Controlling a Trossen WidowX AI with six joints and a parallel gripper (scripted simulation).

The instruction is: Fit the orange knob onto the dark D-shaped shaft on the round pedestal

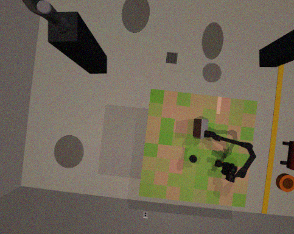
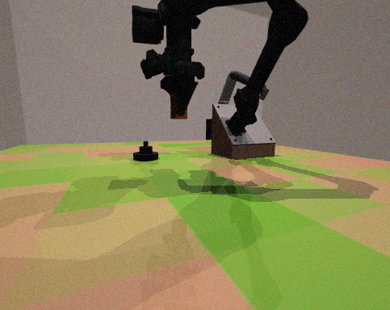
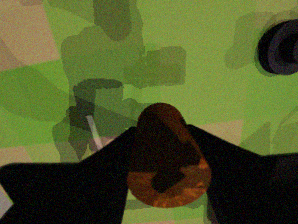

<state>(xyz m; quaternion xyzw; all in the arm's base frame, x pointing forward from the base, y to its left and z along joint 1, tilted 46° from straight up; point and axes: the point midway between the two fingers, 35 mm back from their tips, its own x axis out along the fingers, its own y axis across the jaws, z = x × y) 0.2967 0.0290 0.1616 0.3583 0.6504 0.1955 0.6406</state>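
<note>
Right now the dark pedestal is 1 cm ahead of my gripper tip, 23 cm to the right of it and 11 cm below it. Also, from my gripper tip: orange knob: 2 cm above.
</note>
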